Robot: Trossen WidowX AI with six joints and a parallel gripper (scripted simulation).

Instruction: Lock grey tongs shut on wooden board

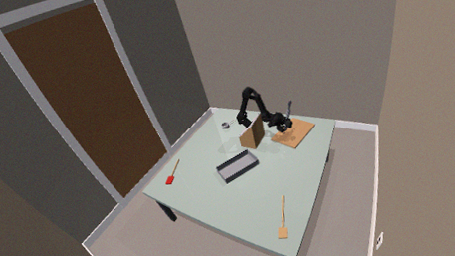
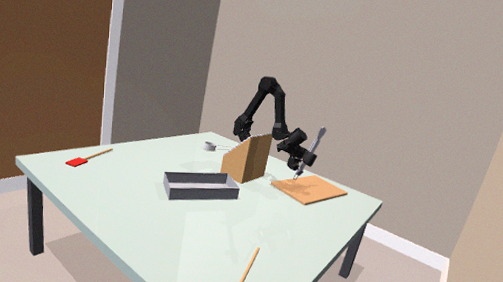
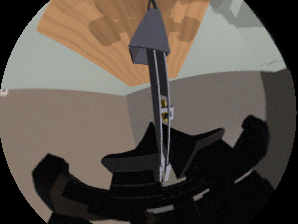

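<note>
My gripper tip is now 4 cm past the wooden board, 1 cm to the right of it and 17 cm above it. Also, from my gripper tip: roasting tin: 47 cm ahead, 31 cm to the right, 15 cm below.
</note>
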